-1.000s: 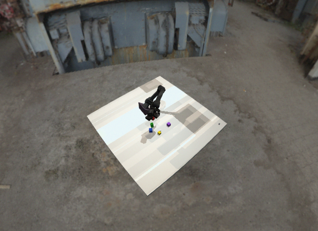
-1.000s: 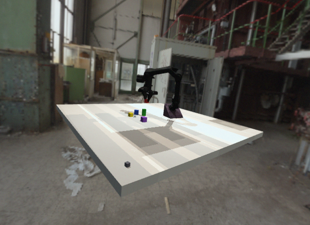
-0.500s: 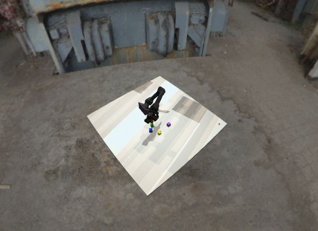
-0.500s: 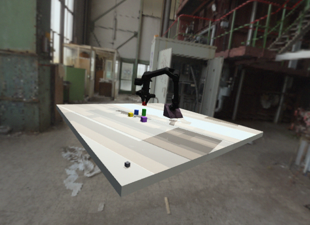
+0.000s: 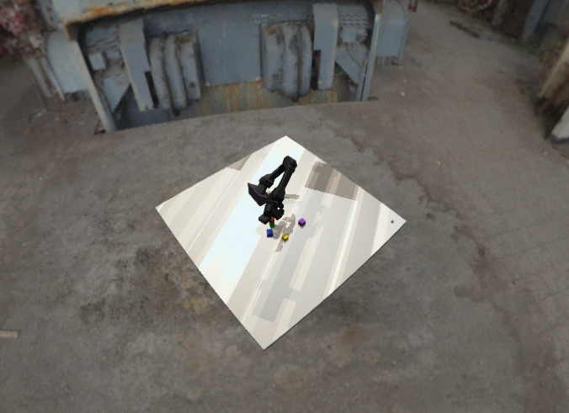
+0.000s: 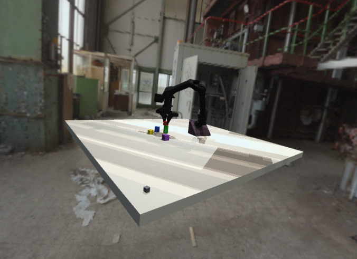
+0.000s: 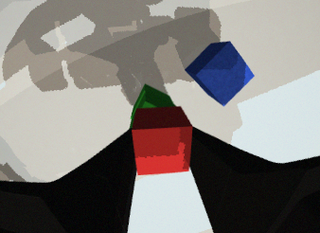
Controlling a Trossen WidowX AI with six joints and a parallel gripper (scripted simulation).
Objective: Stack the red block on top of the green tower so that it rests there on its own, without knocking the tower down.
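The red block is 1 cm above my gripper tip. Also, from my gripper tip: yellow block (13 cm ahead, 5 cm below, 2 cm to the left); then blue block (5 cm to the right, 5 cm below, 5 cm ahead); then purple block (18 cm to the left, 9 cm ahead, 5 cm below).
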